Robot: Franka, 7 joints.
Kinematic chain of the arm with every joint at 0, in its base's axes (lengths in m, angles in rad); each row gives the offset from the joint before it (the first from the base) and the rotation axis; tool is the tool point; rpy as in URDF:
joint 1: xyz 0 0 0.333 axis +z
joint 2: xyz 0 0 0 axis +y
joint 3: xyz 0 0 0.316 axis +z
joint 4: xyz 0.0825 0 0 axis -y
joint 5: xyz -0.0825 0 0.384 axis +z
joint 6: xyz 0 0 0 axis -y
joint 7: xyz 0.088 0 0 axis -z
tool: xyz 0 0 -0.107 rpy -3.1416 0 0
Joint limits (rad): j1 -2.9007..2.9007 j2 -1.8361..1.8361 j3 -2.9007..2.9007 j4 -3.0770..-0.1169 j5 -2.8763..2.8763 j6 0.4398..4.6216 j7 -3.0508..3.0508
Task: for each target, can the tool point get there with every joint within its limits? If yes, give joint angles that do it. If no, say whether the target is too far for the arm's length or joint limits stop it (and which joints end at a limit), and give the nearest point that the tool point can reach.
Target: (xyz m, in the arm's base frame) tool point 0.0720 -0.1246 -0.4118
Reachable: no: joint limits stop it (at a limit: joint 2) | nearest point 0.0799 -0.1382 -0.3462 | short by 0.067 m
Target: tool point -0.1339 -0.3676 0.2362
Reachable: yes | joints -0.0420 -1.1163 -1.6147 -2.3218 -1.0844 0.9150 -1.4245
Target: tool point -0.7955 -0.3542 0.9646
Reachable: no: too far | nearest point -0.6344 -0.2825 0.8367 | short by 0.218 m
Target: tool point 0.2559 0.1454 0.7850
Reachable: yes | joints 0.6058 -0.7941 -0.0301 -2.0005 -0.1188 1.7777 1.3224
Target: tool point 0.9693 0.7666 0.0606
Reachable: no: too far | nearest point 0.6571 0.5197 0.1483 | short by 0.408 m
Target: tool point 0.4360 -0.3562 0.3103
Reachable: yes | joints -1.4383 0.2809 0.6811 -2.2655 2.3602 1.9526 2.0208
